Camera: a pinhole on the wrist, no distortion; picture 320 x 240 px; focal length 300.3 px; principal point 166.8 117.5 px. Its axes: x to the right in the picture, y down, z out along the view. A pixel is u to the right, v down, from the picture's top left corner.
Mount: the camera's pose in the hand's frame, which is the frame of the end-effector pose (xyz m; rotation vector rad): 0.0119 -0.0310 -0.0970 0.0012 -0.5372 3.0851
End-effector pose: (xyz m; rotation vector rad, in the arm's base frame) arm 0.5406 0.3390 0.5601 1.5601 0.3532 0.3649
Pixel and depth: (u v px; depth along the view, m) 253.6 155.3 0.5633
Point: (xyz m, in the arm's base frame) 0.5855 -0.0898 0.2650
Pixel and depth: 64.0 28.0 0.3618
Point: 0.7866 0.1493 0.5039
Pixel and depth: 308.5 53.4 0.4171
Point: 0.5192 -0.0332 0.4662
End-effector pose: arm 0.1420 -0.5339 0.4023 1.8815 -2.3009 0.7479
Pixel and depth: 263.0 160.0 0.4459
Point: 0.4723 -0.5702 0.1667
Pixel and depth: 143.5 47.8 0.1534
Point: 0.1969 -0.5864 0.3745
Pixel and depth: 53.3 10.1 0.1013
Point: 0.1618 -0.5878 0.4211
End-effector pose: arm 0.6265 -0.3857 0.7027 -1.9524 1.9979 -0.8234
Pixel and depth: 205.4 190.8 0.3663
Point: 0.9462 -0.3897 0.6448
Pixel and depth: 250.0 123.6 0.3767
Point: 0.9086 -0.3468 0.5622
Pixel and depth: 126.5 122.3 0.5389
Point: 1.0223 -0.5508 0.5075
